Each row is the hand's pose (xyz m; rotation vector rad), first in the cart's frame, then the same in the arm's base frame.
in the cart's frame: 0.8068 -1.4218 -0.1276 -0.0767 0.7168 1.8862
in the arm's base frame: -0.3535 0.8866 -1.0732 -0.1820 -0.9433 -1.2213
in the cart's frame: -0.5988 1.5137 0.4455 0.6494 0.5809 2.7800
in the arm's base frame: -0.4706 0.0790 2.1292 -0.7588 -0.8909 -0.2543
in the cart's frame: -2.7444 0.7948 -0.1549 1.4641 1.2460 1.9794
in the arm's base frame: 1.7971 -0.4915 2.2435 -0.1600 -1.5891 0.1246
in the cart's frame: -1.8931 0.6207 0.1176 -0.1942 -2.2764 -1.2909
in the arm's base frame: 1.1043 -0.0566 1.8434 0.8096 -0.3109 0.6006
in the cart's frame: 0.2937 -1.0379 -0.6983 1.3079 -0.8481 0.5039
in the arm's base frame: -0.0400 0.1461 -0.7735 1.1875 2.2063 0.9692
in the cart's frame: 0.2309 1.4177 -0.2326 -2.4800 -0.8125 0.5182
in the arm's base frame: -1.1266 -0.3860 1.4144 -0.4208 1.9064 -2.2204
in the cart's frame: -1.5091 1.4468 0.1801 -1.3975 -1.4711 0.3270
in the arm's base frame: 0.3839 -0.2647 2.3645 1.0803 -0.8230 2.3416
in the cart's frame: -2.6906 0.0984 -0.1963 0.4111 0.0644 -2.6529
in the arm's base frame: 2.0682 -0.2529 1.6443 -1.1202 0.2118 -0.1504
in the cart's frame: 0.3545 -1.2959 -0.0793 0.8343 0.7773 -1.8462
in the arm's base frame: -0.0114 0.8186 -0.7552 -1.5426 1.0896 0.0470
